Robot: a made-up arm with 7 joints. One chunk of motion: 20 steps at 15 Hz.
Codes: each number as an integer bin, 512 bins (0 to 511) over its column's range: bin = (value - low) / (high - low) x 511, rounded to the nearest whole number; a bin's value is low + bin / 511 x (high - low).
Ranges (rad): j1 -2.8..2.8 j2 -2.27..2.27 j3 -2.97..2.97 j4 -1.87..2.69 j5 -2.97..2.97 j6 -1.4..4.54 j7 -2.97..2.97
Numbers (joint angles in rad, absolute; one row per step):
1: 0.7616 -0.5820 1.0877 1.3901 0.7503 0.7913 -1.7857
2: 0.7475 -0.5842 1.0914 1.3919 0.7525 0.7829 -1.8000
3: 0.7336 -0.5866 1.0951 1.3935 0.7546 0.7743 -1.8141
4: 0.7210 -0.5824 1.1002 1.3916 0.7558 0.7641 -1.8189
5: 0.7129 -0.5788 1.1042 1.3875 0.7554 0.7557 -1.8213
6: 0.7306 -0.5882 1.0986 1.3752 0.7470 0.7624 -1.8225
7: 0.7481 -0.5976 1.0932 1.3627 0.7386 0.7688 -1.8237
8: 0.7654 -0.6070 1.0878 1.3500 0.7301 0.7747 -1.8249
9: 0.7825 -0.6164 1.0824 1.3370 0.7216 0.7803 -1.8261
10: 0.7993 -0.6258 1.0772 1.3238 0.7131 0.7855 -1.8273
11: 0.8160 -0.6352 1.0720 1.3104 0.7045 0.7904 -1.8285
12: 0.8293 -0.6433 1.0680 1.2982 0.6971 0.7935 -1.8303
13: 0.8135 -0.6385 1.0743 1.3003 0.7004 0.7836 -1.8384
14: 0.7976 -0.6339 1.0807 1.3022 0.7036 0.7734 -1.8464
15: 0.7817 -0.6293 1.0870 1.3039 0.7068 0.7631 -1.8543
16: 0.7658 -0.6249 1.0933 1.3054 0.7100 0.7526 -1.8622
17: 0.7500 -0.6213 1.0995 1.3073 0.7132 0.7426 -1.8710
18: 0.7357 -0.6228 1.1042 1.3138 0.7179 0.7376 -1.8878
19: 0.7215 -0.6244 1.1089 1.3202 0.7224 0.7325 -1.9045
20: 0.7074 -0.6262 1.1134 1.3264 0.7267 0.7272 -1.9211
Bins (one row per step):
1: 325 190 349 365 320 189 102
2: 324 190 349 366 320 188 101
3: 322 189 350 366 320 187 99
4: 321 190 350 365 321 186 99
5: 321 190 350 365 320 185 99
6: 322 189 350 364 320 186 99
7: 324 188 350 362 319 187 99
8: 325 187 349 361 318 187 99
9: 327 186 349 359 318 188 98
10: 328 185 348 358 317 188 98
11: 330 184 348 356 316 188 98
12: 331 183 347 355 315 189 98
13: 330 184 348 355 316 188 97
14: 328 184 348 355 316 187 97
15: 327 185 349 356 316 186 96
16: 325 185 350 356 317 185 95
17: 324 186 350 356 317 184 95
18: 323 185 350 357 317 184 93
19: 321 185 351 357 318 183 92
20: 320 185 351 358 318 183 90

